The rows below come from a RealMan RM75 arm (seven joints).
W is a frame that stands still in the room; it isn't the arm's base.
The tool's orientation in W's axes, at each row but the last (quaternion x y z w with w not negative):
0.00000 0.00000 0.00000 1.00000
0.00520 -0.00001 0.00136 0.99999
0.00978 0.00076 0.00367 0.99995
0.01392 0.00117 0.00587 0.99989
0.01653 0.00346 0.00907 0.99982
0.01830 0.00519 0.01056 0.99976
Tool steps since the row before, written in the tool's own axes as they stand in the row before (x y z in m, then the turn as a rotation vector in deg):
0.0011 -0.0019 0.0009 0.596 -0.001 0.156
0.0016 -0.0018 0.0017 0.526 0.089 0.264
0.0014 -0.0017 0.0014 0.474 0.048 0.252
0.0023 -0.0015 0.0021 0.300 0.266 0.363
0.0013 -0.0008 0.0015 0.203 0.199 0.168
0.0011 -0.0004 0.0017 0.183 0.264 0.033
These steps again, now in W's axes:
0.0011 -0.0019 0.0009 0.596 -0.001 0.156
0.0016 -0.0018 0.0017 0.526 0.088 0.265
0.0014 -0.0017 0.0014 0.474 0.047 0.252
0.0023 -0.0015 0.0021 0.298 0.259 0.370
0.0013 -0.0008 0.0015 0.201 0.197 0.173
0.0011 -0.0004 0.0017 0.178 0.266 0.041

